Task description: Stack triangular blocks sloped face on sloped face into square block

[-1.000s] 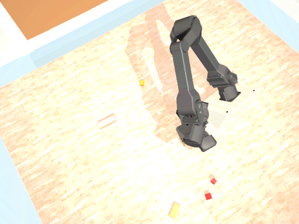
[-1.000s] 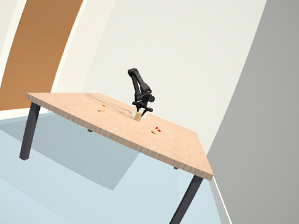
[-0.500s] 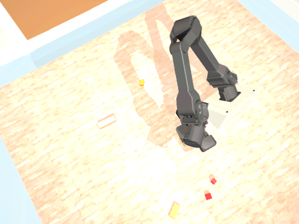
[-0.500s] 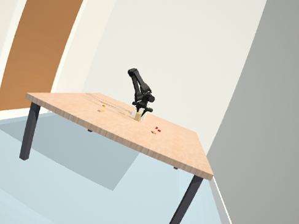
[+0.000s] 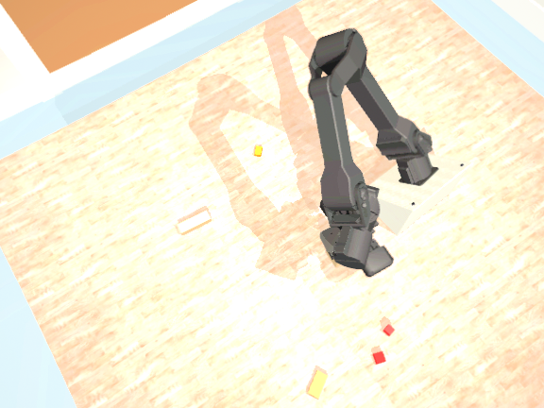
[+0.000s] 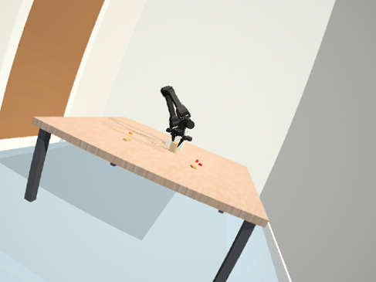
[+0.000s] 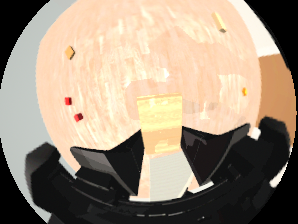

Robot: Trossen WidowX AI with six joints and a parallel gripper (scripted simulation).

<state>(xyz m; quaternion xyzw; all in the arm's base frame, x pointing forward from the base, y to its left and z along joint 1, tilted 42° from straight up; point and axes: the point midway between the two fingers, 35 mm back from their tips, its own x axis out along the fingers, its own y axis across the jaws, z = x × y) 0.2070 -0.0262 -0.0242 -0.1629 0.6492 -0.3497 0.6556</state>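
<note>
My gripper tip is now 1 cm below the tan triangular block. The rest, counted from my gripper tip: orange cube: 33 cm to the right, 4 cm below, 3 cm behind; flat wooden block: 30 cm to the right, 21 cm ahead, 3 cm below.
</note>
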